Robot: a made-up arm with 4 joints.
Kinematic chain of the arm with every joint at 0, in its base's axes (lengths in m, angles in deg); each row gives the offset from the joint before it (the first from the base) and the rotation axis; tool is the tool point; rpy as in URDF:
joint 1: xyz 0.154 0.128 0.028 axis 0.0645 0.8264 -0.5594
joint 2: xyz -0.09 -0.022 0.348 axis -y
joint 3: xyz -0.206 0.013 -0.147 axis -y
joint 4: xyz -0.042 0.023 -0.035 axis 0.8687 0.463 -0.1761
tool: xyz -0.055 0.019 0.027 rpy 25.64 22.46 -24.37
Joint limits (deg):
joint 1: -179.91..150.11
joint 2: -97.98..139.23
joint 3: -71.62..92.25
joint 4: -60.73..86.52
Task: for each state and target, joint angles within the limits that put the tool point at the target. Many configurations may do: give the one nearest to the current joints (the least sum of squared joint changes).
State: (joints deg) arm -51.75 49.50 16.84 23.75
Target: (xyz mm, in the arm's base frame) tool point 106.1 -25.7 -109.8
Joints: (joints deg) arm -91.76 43.86 -1.00 68.63
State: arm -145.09 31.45 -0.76 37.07
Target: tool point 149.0 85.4 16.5
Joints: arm -148.11 75.38 15.90 70.90
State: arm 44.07 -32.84 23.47 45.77
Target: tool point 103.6 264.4 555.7
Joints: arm 51.60 -30.86 28.74 6.55
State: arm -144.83 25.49 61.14 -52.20
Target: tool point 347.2 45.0 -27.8
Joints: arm -171.12 12.19 76.40 -60.73
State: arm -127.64 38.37 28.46 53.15
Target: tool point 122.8 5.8 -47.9
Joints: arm -98.20 59.24 -20.46 86.52
